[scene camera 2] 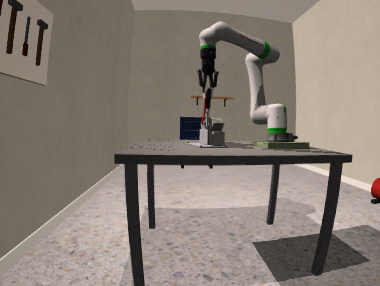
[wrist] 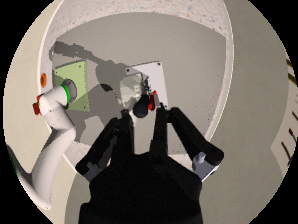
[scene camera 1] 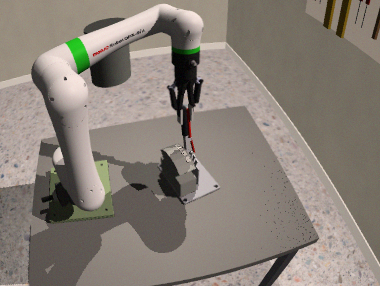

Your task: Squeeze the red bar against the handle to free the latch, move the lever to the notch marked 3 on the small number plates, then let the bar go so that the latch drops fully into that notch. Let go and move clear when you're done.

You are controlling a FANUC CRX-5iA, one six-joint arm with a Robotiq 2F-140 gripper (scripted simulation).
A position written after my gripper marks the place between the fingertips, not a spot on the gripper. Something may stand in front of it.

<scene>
In view: my gripper [scene camera 1: 185, 120] and a lever housing [scene camera 2: 216, 139].
My gripper also shows in the wrist view [wrist: 146, 101]. The lever housing is seen too in the wrist view [wrist: 130, 87].
</scene>
